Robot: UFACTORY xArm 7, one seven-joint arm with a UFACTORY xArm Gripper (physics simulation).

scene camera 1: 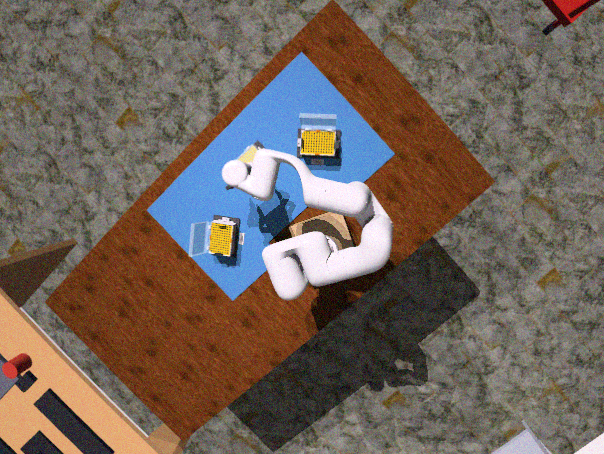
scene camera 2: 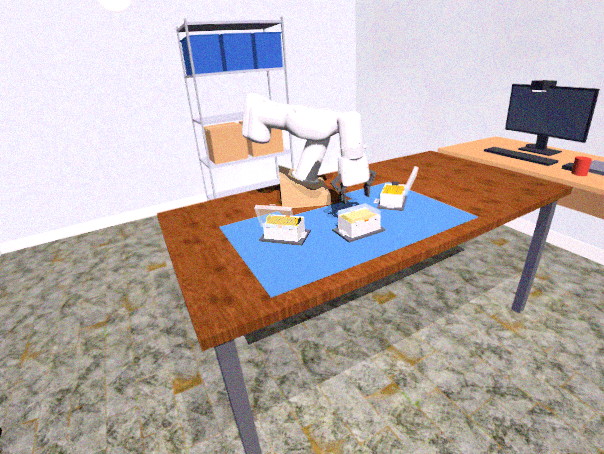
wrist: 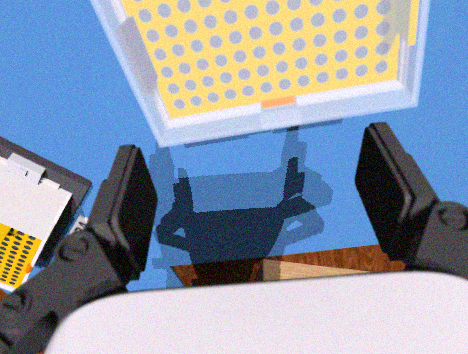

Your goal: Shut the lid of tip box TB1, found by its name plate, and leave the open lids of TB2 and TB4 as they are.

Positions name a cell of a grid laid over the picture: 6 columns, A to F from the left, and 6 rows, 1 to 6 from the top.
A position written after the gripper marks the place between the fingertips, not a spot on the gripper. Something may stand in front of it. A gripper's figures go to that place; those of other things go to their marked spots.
The gripper (scene camera 2: D3) is 116 cm from the lens. A clear lid (scene camera 2: C3): 103 cm from the lens.
